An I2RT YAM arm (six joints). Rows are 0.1 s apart.
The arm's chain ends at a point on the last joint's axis. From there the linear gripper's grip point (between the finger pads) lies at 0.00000 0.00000 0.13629 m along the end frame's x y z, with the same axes.
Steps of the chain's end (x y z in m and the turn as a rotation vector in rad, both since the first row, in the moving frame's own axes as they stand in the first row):
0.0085, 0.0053, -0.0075, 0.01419, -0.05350, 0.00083
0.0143, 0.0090, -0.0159, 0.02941, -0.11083, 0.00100
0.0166, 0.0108, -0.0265, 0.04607, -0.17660, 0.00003
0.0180, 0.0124, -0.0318, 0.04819, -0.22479, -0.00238
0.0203, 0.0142, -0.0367, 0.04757, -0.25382, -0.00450
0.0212, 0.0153, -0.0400, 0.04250, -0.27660, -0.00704
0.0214, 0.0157, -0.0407, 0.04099, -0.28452, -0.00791
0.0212, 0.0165, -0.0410, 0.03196, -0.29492, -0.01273
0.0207, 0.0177, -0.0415, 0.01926, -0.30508, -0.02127
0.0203, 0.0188, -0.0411, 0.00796, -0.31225, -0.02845
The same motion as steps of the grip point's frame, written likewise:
0.0012, 0.0034, -0.0077, 0.01419, -0.05350, 0.00083
-0.0008, 0.0050, -0.0168, 0.02941, -0.11083, 0.00100
-0.0073, 0.0046, -0.0288, 0.04607, -0.17660, 0.00003
-0.0124, 0.0059, -0.0354, 0.04819, -0.22479, -0.00238
-0.0139, 0.0079, -0.0412, 0.04757, -0.25382, -0.00450
-0.0160, 0.0097, -0.0453, 0.04250, -0.27660, -0.00704
-0.0169, 0.0103, -0.0463, 0.04099, -0.28452, -0.00791
-0.0184, 0.0125, -0.0470, 0.03196, -0.29492, -0.01273
-0.0203, 0.0156, -0.0478, 0.01926, -0.30508, -0.02127
-0.0216, 0.0183, -0.0477, 0.00796, -0.31225, -0.02845

